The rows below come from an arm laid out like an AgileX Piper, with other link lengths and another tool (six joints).
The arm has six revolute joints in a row. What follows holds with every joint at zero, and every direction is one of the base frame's. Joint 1 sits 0.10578 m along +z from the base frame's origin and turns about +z. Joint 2 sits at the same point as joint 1 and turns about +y. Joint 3 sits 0.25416 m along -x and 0.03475 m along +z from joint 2 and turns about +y. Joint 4 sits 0.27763 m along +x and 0.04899 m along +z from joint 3 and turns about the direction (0.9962, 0, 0.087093). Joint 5 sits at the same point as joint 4 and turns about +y. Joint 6 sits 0.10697 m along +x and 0.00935 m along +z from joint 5 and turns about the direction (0.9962, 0, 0.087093). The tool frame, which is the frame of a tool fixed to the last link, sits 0.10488 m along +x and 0.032 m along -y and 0.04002 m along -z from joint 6; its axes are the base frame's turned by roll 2.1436, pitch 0.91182 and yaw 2.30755 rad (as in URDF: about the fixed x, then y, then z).
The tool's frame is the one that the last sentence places.
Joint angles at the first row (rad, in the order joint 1, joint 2, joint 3, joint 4, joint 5, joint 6):
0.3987, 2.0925, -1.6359, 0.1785, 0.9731, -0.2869
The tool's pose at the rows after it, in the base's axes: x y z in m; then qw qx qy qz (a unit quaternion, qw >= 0):
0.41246, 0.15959, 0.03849, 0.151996, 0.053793, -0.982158, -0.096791
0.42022, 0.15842, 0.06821, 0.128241, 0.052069, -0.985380, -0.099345
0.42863, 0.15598, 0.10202, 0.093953, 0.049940, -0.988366, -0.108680
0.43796, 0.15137, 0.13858, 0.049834, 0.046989, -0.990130, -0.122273
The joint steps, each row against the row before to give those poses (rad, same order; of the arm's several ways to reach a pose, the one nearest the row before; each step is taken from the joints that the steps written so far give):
0.0002, -0.0184, -0.0581, -0.0267, 0.0523, 0.0236
-0.0030, -0.0332, -0.0521, -0.0188, 0.0379, 0.0168
-0.0087, -0.0456, -0.0440, -0.0100, 0.0188, 0.0095
-0.0149, -0.0518, -0.0385, -0.0051, -0.0009, 0.0039

